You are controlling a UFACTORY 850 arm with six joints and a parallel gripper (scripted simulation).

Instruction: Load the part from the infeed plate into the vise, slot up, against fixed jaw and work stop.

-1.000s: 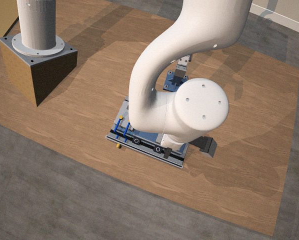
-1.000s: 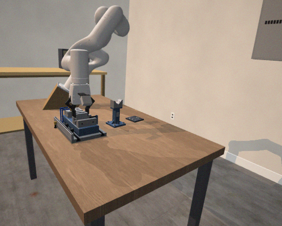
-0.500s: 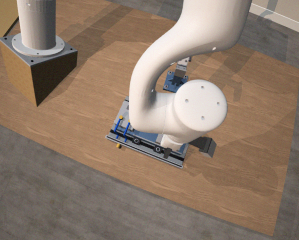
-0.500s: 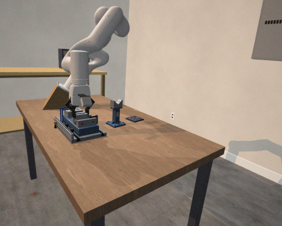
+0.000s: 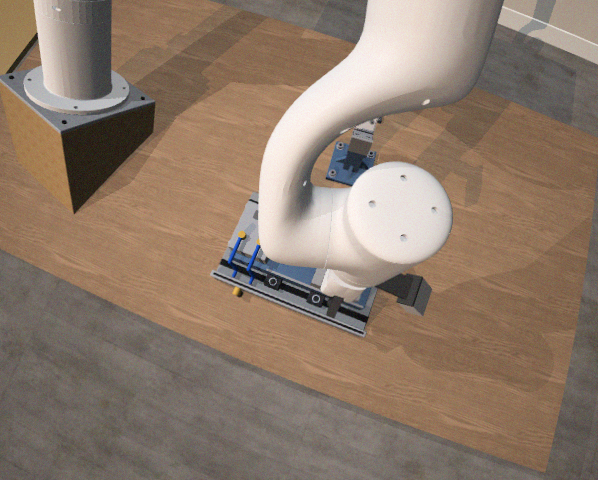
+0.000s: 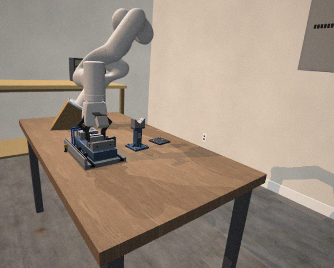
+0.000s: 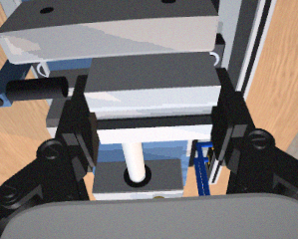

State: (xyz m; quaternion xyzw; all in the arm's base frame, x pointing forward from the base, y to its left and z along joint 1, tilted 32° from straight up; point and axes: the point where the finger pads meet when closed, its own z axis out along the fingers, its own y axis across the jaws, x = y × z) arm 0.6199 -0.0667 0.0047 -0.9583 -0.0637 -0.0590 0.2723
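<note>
Now: the part right at my hand. The rest, counted from my hand: work stop: 7 cm to the left, 2 cm below, 1 cm behind; then moving jaw: 3 cm below, 3 cm behind, 1 cm to the left; then fixed jaw: 3 cm below, 3 cm ahead, 2 cm to the left.
</note>
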